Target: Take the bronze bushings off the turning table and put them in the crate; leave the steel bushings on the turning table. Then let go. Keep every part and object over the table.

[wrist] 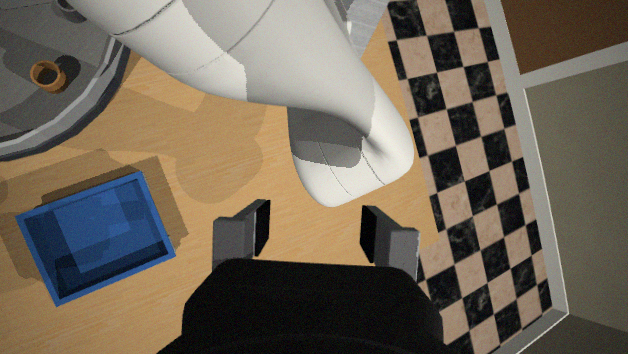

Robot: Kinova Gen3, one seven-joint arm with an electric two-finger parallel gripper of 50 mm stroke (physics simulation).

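Places are measured from the arm's base along level axes (x right, y down, z ahead), in metres.
Where they show: gripper, fingertip midpoint: (315,222).
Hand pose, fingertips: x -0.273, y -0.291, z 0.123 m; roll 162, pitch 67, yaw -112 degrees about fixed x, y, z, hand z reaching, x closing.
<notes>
Each offset is from my fingertips to the top centre of the thing. "spot": to the spot under its first point.
A bronze bushing @[dx +0.198, dy +0.368, dz +0.244 m] (60,83) stands upright on the grey turning table (82,107), near its rim, at the upper left. Part of a grey ring-shaped part @[spot: dx +0.314, dy +0.406, dz +0.221 m] (69,7), likely a steel bushing, shows on the turning table at the top edge of the view. The blue crate @[spot: dx -0.047, dy +0.409, dz +0.103 m] (166,232) sits on the wooden table at the left, and no bushing shows inside it. My gripper (315,222) is open with nothing between its fingers. It is above the wooden table, to the right of the crate and of the turning table. The rest of the turning table is cut off by the view's edge.
The white robot arm (310,60) spans the top middle, and its rounded joint hangs beyond the fingertips. The wooden table (220,310) has its right edge beside a black and pink checkered floor (457,167). A pale wall border runs along the far right.
</notes>
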